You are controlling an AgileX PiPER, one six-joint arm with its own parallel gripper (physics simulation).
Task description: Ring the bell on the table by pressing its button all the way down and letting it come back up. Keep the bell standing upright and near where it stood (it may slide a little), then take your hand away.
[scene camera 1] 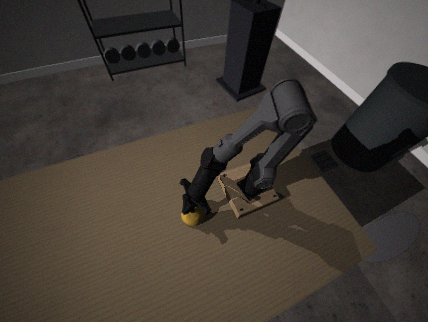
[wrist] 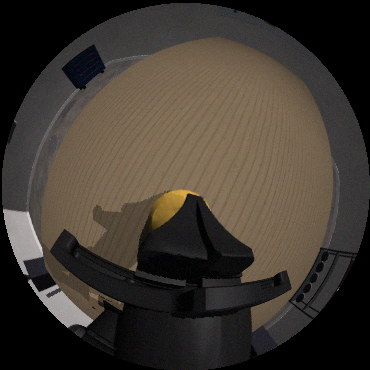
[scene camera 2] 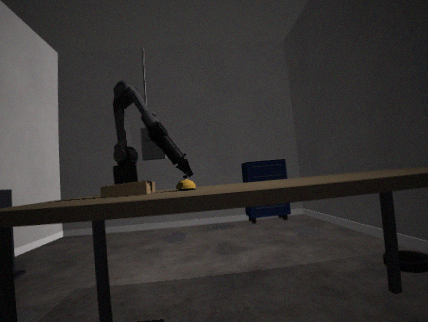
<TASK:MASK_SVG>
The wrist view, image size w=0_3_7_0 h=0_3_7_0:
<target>my gripper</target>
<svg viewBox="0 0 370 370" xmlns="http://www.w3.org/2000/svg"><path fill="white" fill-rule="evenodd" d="M287 271L280 271L274 276L264 279L241 282L242 271L252 264L254 260L251 248L235 238L220 224L202 196L191 193L186 194L183 204L169 220L150 231L143 239L138 248L135 271L117 265L80 245L77 239L66 229L61 231L49 250L68 271L97 291L124 303L118 327L115 357L143 366L168 370L203 370L248 360L251 349L250 307L266 302L290 290L291 285Z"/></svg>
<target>yellow bell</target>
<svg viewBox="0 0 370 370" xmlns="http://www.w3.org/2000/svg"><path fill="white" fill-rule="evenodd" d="M198 194L190 190L176 189L158 197L148 213L147 223L149 232L165 223L178 211L187 193Z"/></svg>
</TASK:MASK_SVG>
